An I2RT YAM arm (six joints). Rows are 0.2 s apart.
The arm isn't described. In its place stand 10 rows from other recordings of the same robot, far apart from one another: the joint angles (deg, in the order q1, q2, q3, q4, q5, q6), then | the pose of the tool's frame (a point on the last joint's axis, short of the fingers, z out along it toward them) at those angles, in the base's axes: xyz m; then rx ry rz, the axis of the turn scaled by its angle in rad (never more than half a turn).
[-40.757, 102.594, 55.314, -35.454, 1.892, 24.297] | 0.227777, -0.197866, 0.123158, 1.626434, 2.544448, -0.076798
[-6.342, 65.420, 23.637, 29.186, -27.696, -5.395] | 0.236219, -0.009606, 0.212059, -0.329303, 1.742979, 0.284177
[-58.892, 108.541, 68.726, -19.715, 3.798, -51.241] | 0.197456, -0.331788, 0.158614, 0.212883, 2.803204, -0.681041
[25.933, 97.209, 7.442, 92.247, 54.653, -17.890] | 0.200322, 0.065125, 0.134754, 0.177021, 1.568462, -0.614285
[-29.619, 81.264, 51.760, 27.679, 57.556, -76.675] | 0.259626, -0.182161, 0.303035, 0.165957, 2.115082, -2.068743
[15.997, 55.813, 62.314, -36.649, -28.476, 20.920] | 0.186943, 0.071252, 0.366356, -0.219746, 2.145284, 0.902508
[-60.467, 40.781, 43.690, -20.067, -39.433, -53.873] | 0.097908, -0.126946, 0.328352, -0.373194, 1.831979, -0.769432
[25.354, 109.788, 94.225, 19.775, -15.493, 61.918] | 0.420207, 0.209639, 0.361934, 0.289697, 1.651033, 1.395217
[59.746, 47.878, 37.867, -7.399, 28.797, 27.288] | 0.113065, 0.159809, 0.294336, -0.181612, 1.868616, 0.589524
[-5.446, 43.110, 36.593, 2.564, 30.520, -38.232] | 0.179375, -0.035262, 0.318509, -0.063654, 1.729306, -1.006888
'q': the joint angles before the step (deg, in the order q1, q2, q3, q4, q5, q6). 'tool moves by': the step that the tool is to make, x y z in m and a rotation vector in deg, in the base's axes. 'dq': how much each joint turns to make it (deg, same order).
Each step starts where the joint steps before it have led.
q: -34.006, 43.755, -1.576, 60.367, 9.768, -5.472
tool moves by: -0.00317, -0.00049, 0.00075, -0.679, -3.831, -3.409
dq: 0.042, 3.205, -1.102, 7.758, 3.759, 0.527
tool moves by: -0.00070, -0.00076, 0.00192, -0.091, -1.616, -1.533
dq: 0.007, 1.067, 0.030, 2.358, 1.726, 0.285
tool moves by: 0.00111, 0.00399, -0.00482, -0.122, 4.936, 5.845
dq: 0.010, -5.222, -0.068, -8.987, -6.430, -0.947
